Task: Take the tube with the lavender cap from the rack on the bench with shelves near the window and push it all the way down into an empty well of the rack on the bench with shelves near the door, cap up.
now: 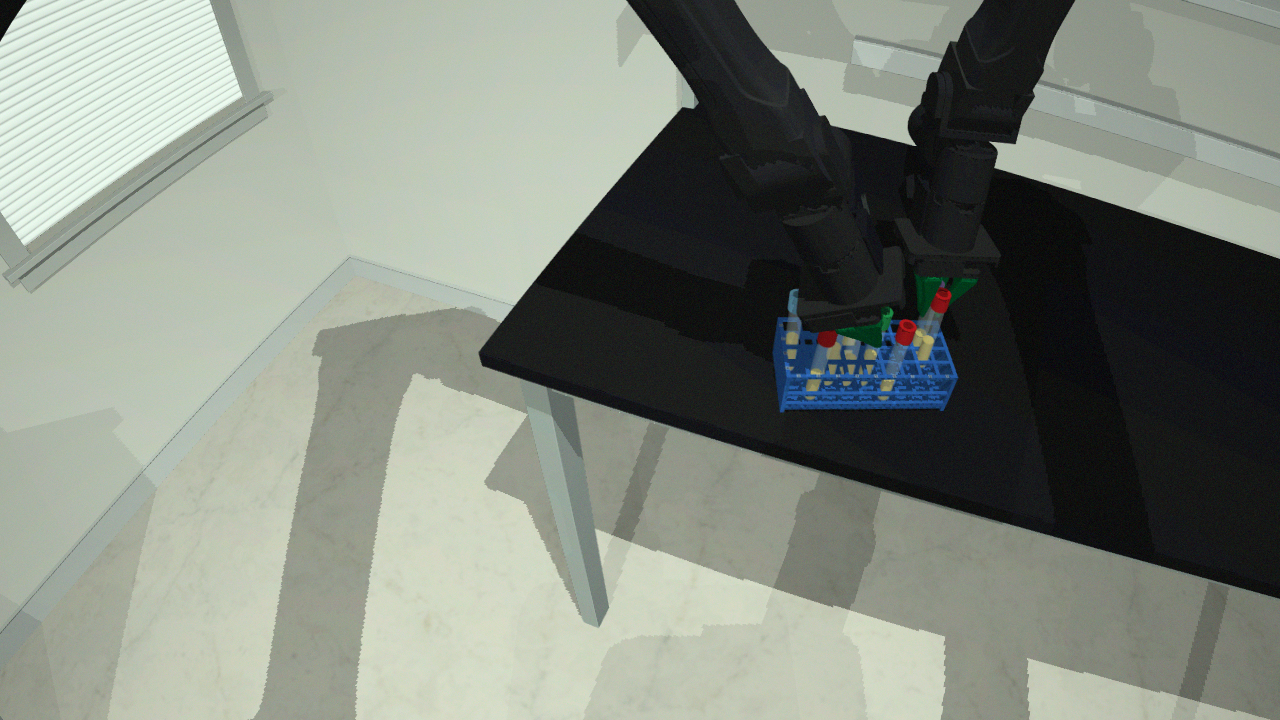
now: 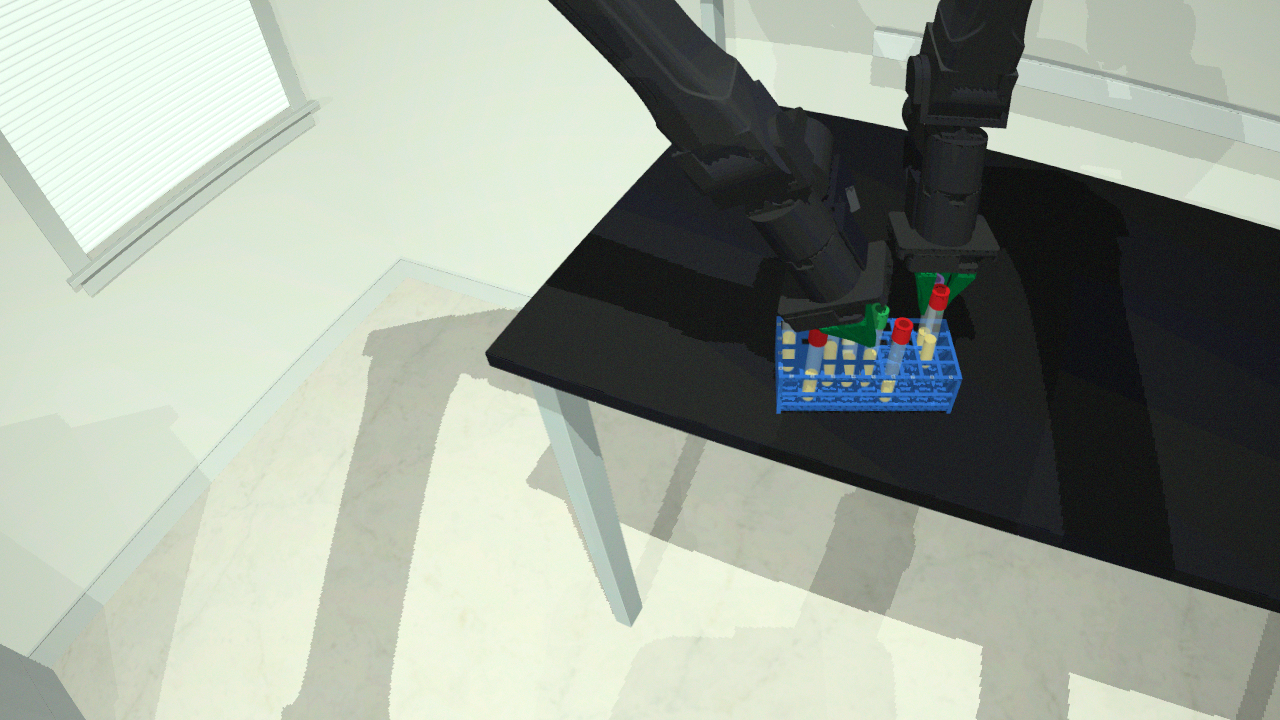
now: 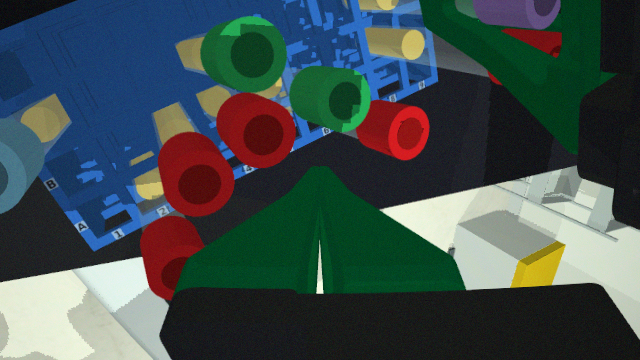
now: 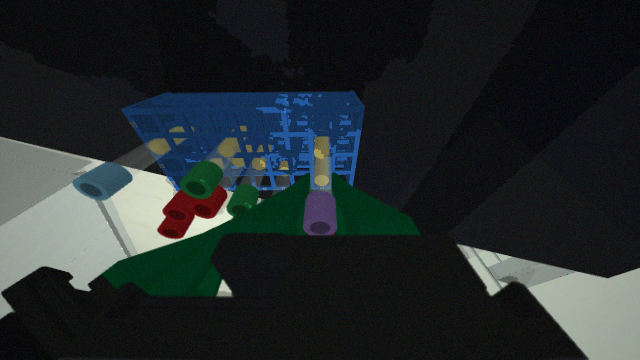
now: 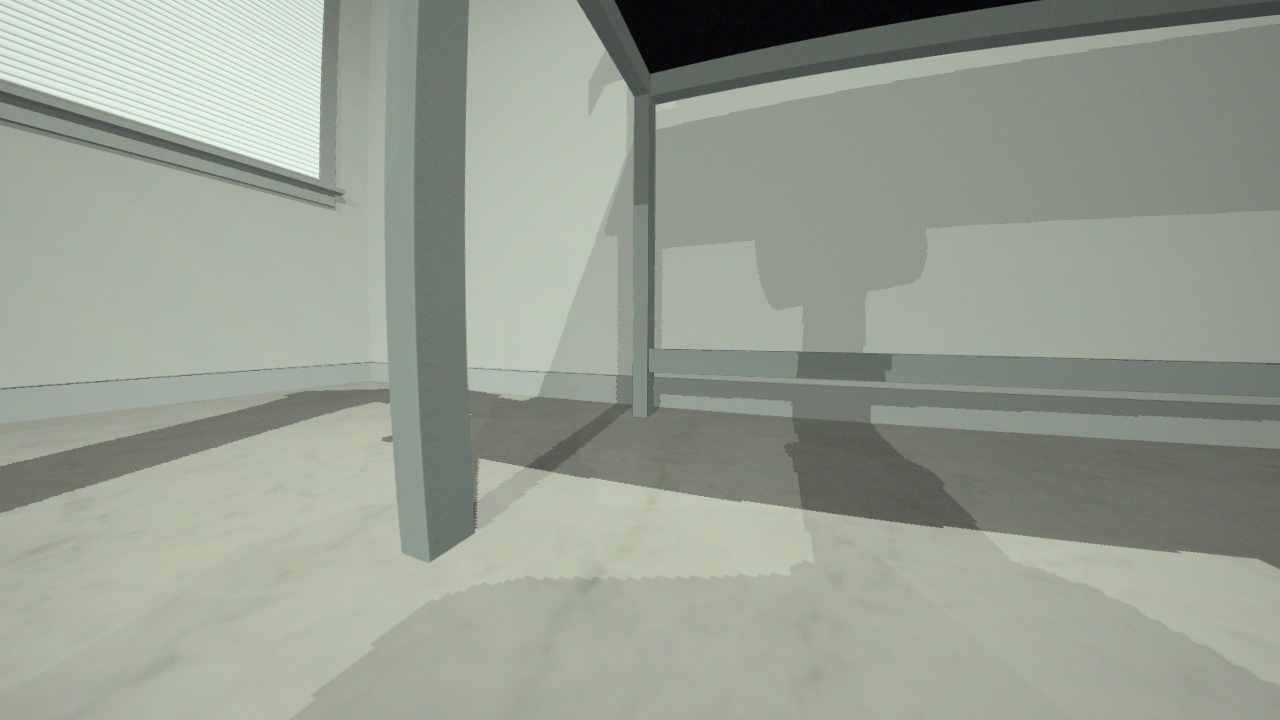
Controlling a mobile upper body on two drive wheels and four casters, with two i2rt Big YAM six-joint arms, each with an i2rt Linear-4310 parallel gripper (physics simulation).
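Places are measured from the left arm's base along level axes (x ahead, y left, z up), in metres.
Pixels of known places: left gripper, fingertip midpoint: [image 1: 878,342] [image 2: 873,341] [image 3: 319,181] [image 4: 244,219]; right gripper, fingertip midpoint: [image 1: 928,313] [image 2: 929,311] [image 3: 441,2] [image 4: 320,180].
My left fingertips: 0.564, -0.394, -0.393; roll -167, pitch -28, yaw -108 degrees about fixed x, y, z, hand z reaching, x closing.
Ahead of a thing's pixels: the offset from my left fingertips to its middle, as dx, dy, dz. "spot": to the spot under its first point.
The lavender cap [image 2: 938,279] [image 3: 515,11] [image 4: 320,212] is up, at my right gripper [image 4: 320,180]. The fingers are shut on this tube just below the cap. Its clear body runs down towards the rack near labels 8 and 9; how deep it sits cannot be told. The blue rack {+0.039, -0.007, -0.074} [image 1: 779,371] [image 2: 778,385] [image 3: 95,244] [image 4: 240,102] stands on the black bench. My left gripper [image 1: 875,343] [image 2: 871,342] [image 3: 319,181] is shut and empty, above the rack's front side among other caps. The rack near the door does not show.
Red caps {spot: +0.001, -0.027, +0.014} [image 1: 905,332] [image 2: 902,330] [image 3: 200,175], green caps [image 3: 245,52] [image 4: 201,179] and a light blue cap [image 3: 15,165] [image 4: 103,181] stand up from the rack. A red-capped tube {spot: +0.018, -0.063, +0.042} [image 1: 939,301] [image 2: 938,298] is close beside the right fingers. A bench leg {spot: +0.107, +0.359, -0.738} [image 5: 434,268] stands under the bench's corner.
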